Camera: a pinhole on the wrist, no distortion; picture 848 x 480 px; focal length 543.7 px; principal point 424.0 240.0 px. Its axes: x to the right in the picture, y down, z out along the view. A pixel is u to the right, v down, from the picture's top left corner.
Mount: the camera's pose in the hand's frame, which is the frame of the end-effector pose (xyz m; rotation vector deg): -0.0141 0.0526 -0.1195 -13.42 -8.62 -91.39
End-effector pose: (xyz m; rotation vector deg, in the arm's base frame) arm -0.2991 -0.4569 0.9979 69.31 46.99 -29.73
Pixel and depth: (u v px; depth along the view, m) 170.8 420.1 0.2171
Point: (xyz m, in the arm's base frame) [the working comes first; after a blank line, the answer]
In the camera's frame: -0.1011 0.0719 0.2171

-0.0894 -0.4530 1.0704
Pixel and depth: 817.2 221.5 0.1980
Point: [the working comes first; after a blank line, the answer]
In the camera's frame: 0.1432 -0.0067 0.1980

-0.3064 -0.5715 0.9990
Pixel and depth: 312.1 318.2 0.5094
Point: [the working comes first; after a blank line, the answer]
In the camera's frame: -0.1048 0.0733 0.5094

0.0533 -0.6991 1.1377
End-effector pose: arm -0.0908 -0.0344 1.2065 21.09 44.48 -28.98
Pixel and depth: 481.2 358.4 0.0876
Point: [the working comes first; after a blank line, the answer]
In the camera's frame: 0.0092 0.0191 0.0876

-0.0682 0.0316 1.1856
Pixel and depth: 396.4 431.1 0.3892
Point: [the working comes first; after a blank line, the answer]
In the camera's frame: -0.0198 0.1368 0.3892

0.2260 -0.0667 1.2826
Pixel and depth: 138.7 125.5 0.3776
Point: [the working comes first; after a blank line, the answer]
In the camera's frame: -0.1981 -0.0795 0.3776

0.1725 0.1638 1.4334
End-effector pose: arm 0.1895 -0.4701 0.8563 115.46 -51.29 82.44
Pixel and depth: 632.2 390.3 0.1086
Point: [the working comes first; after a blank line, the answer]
In the camera's frame: 0.0416 0.0300 0.1086

0.1627 -0.4951 0.8788
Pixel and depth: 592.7 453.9 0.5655
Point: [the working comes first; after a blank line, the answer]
In the camera's frame: 0.1755 0.2225 0.5655

0.5193 -0.8602 0.9354
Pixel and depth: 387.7 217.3 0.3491
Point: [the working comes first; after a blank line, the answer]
In the camera's frame: -0.0233 -0.0146 0.3491

0.1994 -0.7273 0.7852
